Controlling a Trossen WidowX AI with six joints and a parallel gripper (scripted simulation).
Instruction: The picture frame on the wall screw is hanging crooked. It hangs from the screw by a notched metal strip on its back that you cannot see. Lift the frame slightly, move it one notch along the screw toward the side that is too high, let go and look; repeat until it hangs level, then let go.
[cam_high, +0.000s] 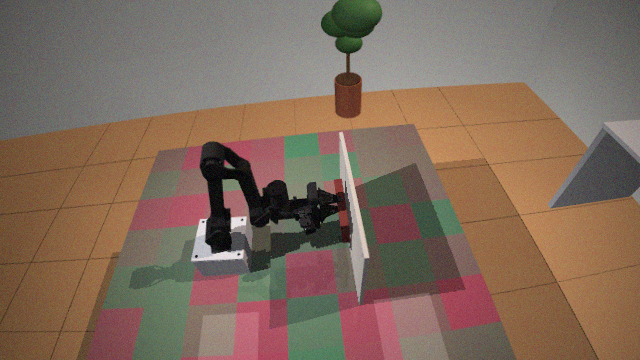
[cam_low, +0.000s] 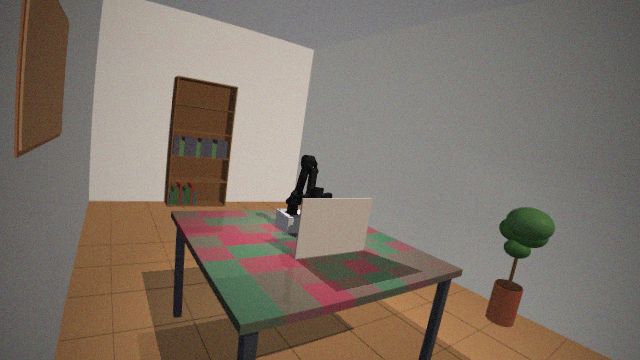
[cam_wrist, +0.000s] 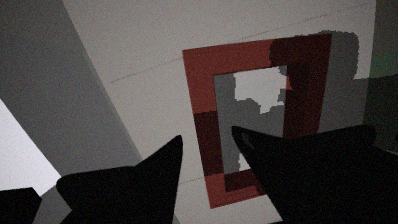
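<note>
Now: the picture frame 10 mm ahead of my gripper tip, 10 mm to the left of it and 50 mm below it. Round my gripper tip: wall panel 20 mm ahead, 10 mm to the right, 60 mm below.
</note>
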